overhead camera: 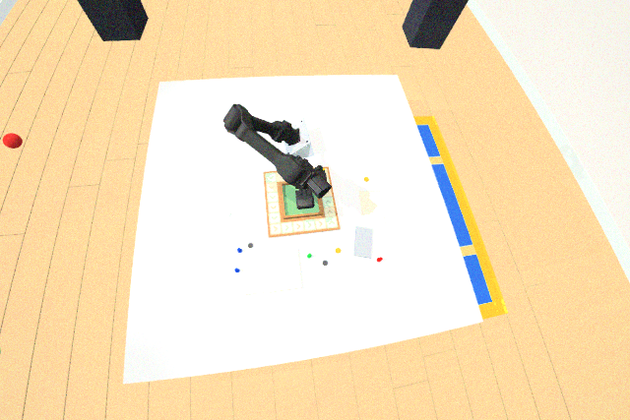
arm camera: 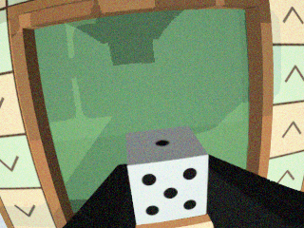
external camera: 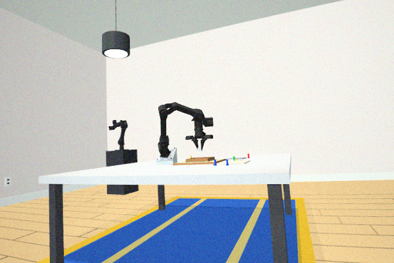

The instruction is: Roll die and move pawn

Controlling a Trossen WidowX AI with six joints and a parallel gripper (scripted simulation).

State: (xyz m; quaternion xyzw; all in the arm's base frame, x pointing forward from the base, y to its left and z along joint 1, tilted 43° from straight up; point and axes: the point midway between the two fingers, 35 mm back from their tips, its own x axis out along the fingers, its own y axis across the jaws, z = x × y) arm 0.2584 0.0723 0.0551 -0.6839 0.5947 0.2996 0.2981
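The yellow pawn lies 12 cm behind my gripper tip, 10 cm to the left of it and 6 cm below it. Round my gripper tip: white die right at my gripper tip; then green pawn 23 cm ahead, 2 cm to the left, 7 cm below; then green dice tray 8 cm below.
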